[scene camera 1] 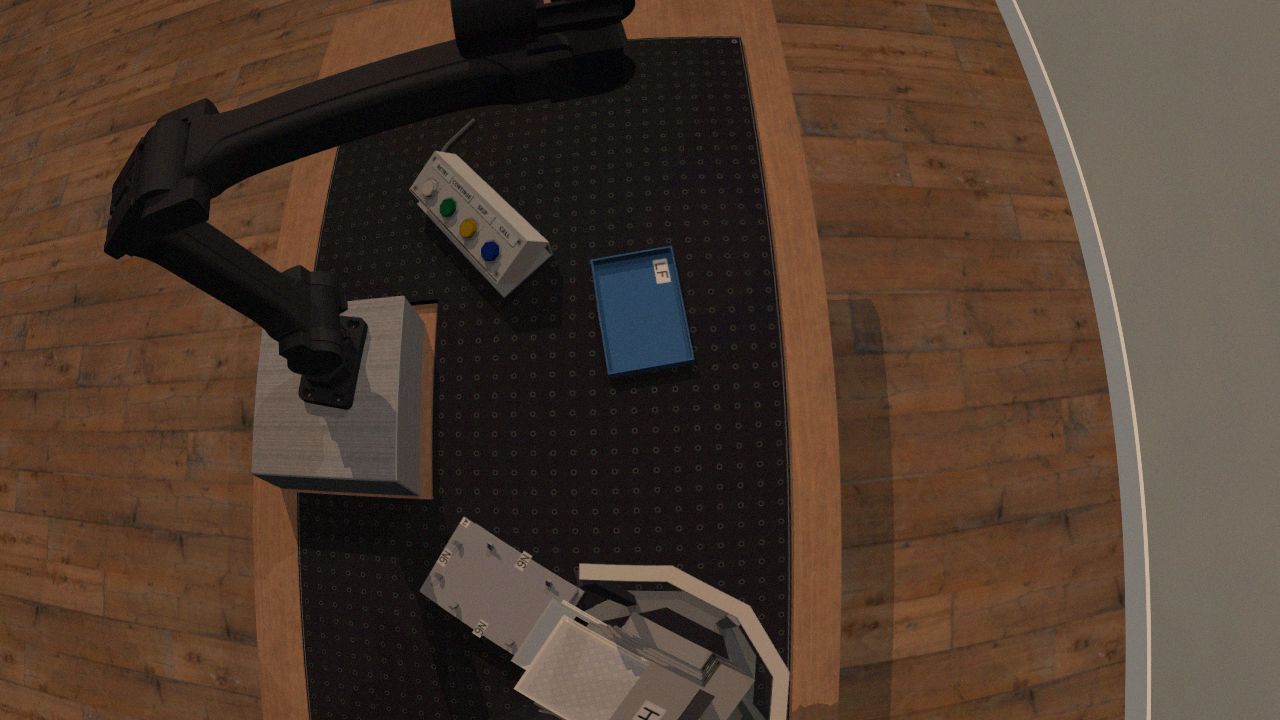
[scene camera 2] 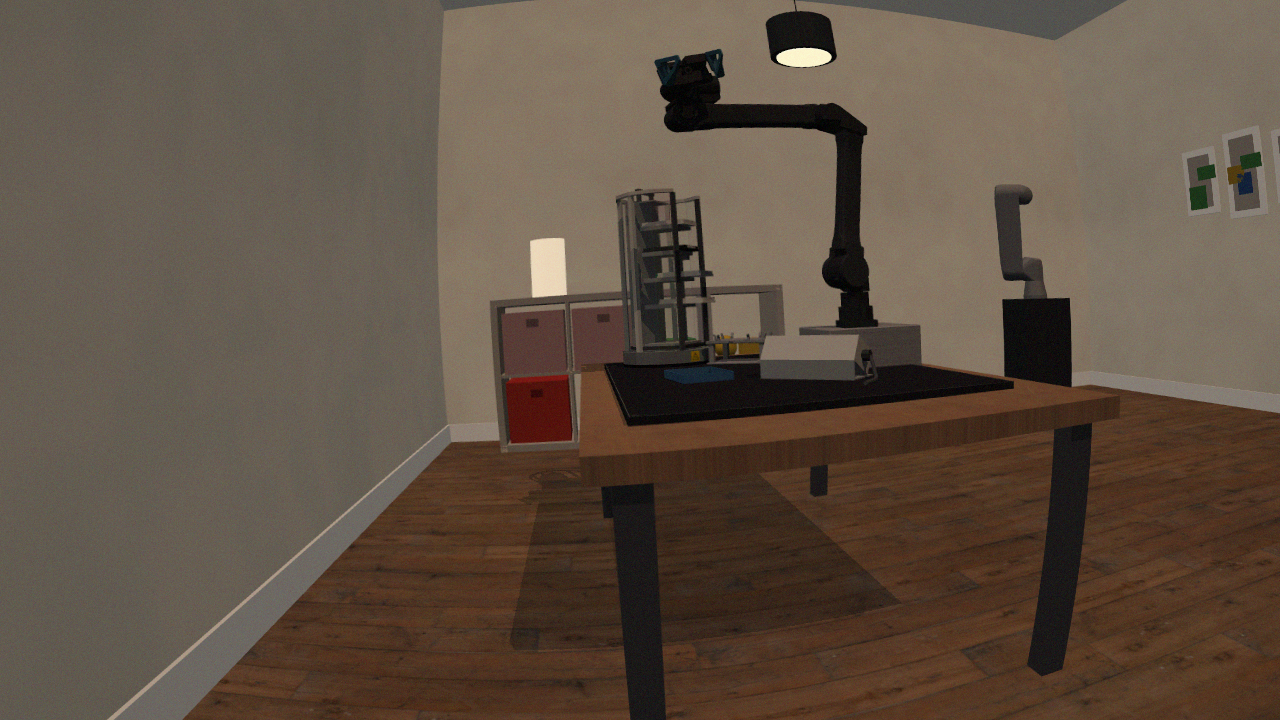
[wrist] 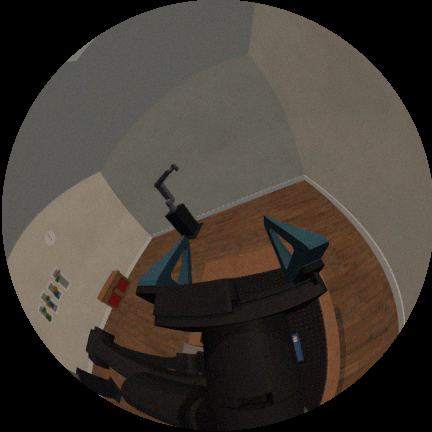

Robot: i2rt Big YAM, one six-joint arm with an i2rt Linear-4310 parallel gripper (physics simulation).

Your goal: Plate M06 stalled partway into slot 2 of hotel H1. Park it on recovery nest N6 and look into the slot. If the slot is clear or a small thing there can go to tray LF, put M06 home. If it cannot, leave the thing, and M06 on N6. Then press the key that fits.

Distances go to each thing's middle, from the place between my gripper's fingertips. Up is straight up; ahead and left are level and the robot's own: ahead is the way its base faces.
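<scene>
You'll find the slotted plate rack [scene camera 1: 706, 647] 420 mm below my hand, 130 mm ahead of it and 650 mm to the right of it.
</scene>
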